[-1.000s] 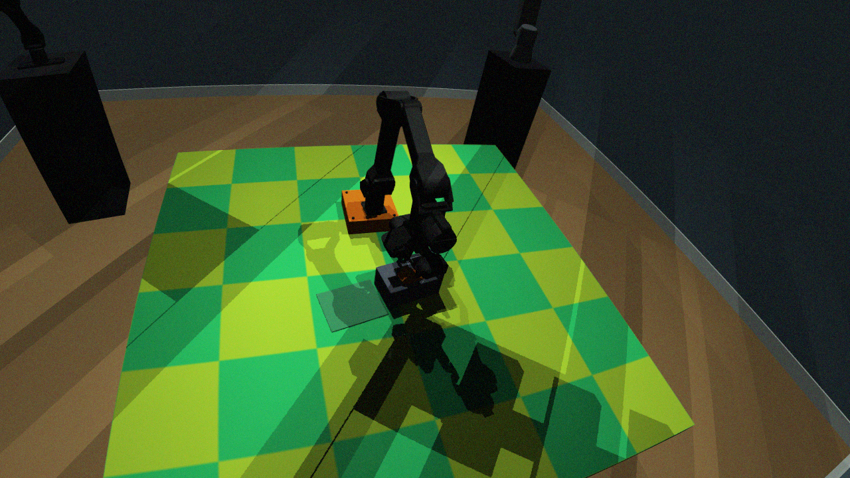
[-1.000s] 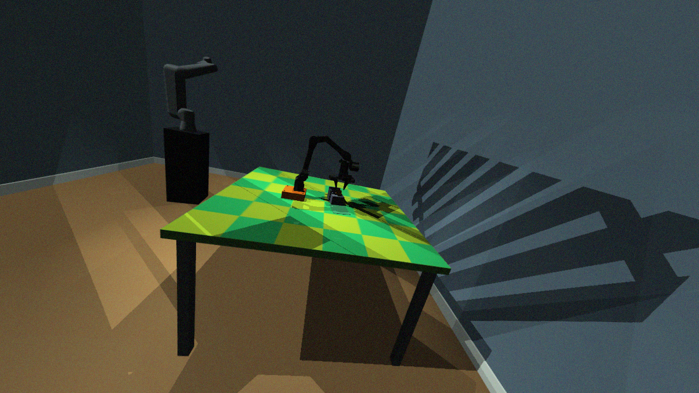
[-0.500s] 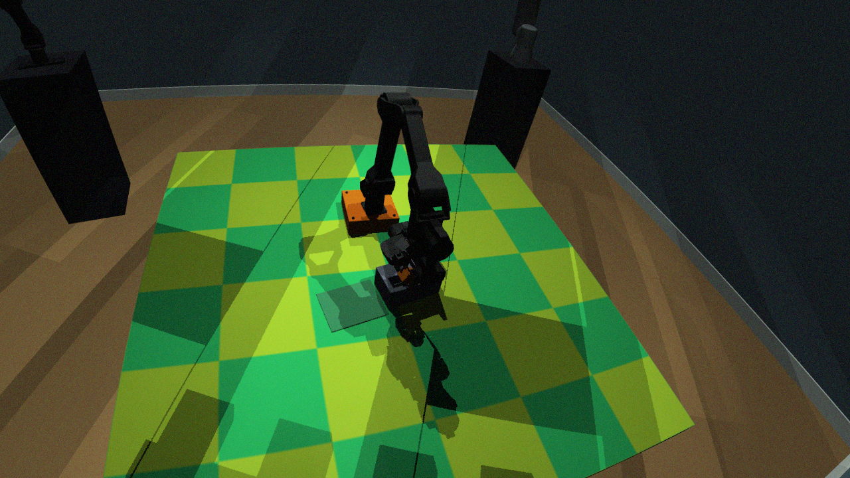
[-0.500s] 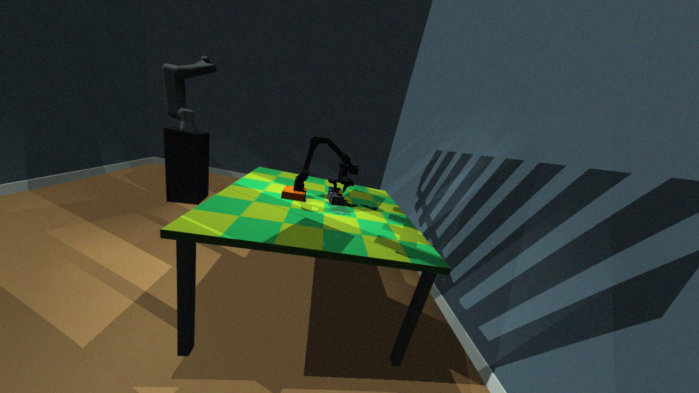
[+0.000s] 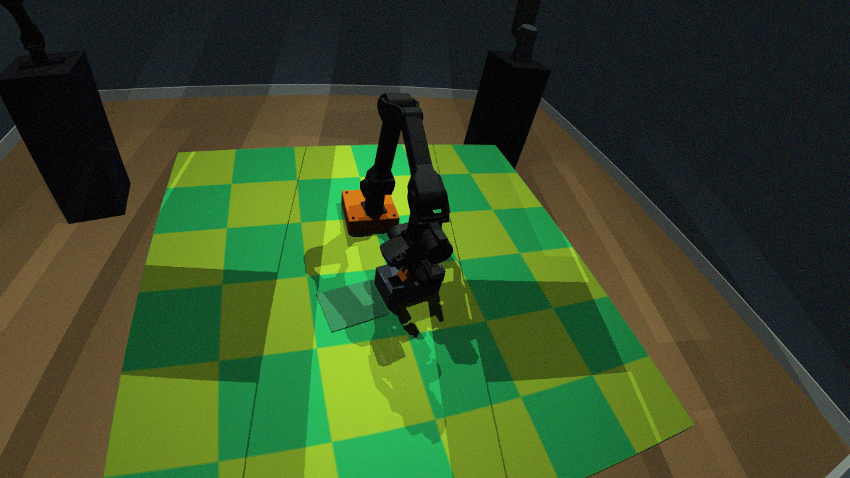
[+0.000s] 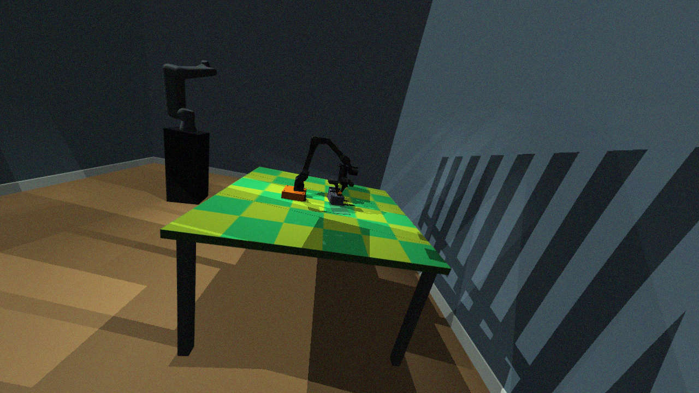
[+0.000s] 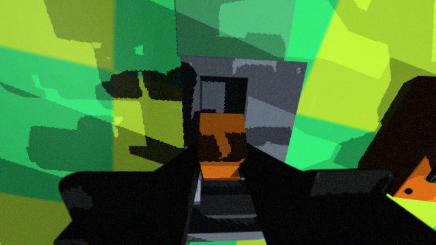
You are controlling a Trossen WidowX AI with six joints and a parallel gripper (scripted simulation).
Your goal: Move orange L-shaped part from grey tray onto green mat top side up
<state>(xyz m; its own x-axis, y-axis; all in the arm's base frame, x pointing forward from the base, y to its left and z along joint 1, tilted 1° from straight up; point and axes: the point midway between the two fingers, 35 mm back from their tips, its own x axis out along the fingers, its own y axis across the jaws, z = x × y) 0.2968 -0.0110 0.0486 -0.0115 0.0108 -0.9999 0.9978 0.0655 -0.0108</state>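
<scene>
Now: the orange L-shaped part 3 cm to the left of my gripper tip, 3 cm below it and 2 cm behind it. Also, from my gripper tip: green mat (15 cm to the right, 8 cm below, 1 cm behind).
</scene>
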